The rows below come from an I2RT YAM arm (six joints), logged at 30 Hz.
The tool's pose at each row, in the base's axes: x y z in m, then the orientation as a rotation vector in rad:
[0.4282, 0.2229, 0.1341, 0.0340, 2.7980, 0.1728]
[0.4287, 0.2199, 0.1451, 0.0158, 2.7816, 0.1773]
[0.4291, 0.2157, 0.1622, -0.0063, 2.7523, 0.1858]
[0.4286, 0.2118, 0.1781, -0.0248, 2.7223, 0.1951]
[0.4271, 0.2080, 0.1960, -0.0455, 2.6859, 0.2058]
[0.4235, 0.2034, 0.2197, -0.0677, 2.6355, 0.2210]
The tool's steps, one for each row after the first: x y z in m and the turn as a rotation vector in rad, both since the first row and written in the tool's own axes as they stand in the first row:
[-0.0042, -0.0016, -0.0105, -0.0062, -0.0154, -0.0129]
[-0.0104, -0.0037, -0.0268, -0.0164, -0.0431, -0.0287]
[-0.0154, -0.0056, -0.0423, -0.0269, -0.0715, -0.0422]
[-0.0200, -0.0071, -0.0600, -0.0393, -0.1058, -0.0576]
[-0.0246, -0.0088, -0.0839, -0.0563, -0.1533, -0.0746]

